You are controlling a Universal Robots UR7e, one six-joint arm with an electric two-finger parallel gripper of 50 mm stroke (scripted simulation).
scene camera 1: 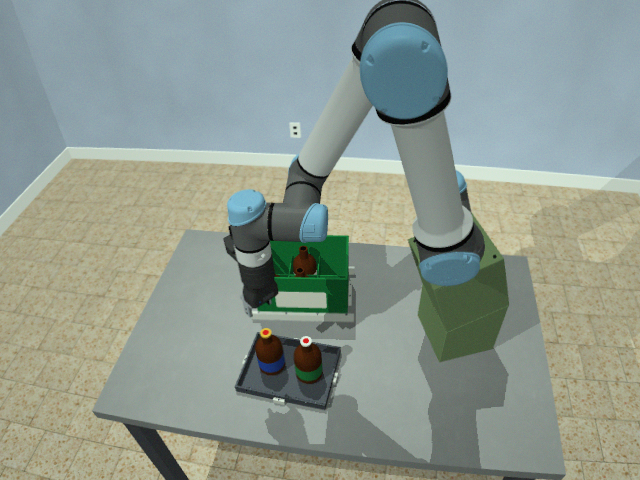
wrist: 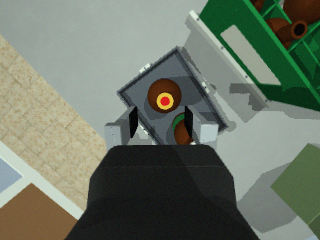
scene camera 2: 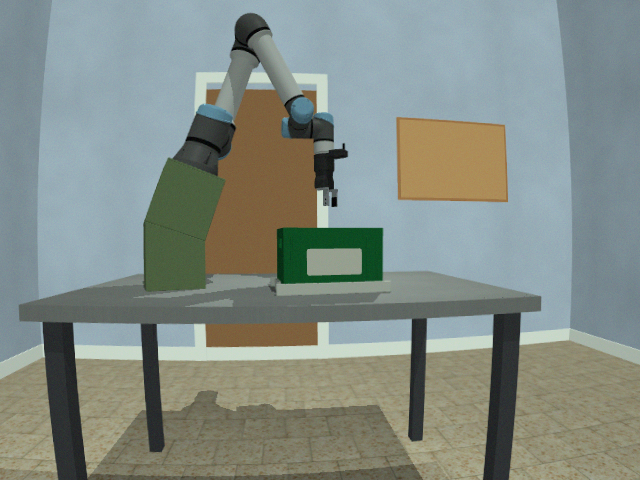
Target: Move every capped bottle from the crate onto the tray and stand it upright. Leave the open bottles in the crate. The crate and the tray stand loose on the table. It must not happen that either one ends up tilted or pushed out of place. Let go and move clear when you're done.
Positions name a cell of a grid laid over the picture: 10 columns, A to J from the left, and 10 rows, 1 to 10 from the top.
Labels:
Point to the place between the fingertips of my gripper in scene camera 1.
E7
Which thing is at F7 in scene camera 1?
A green crate.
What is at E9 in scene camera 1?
A dark grey tray.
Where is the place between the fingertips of my gripper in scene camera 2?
F5

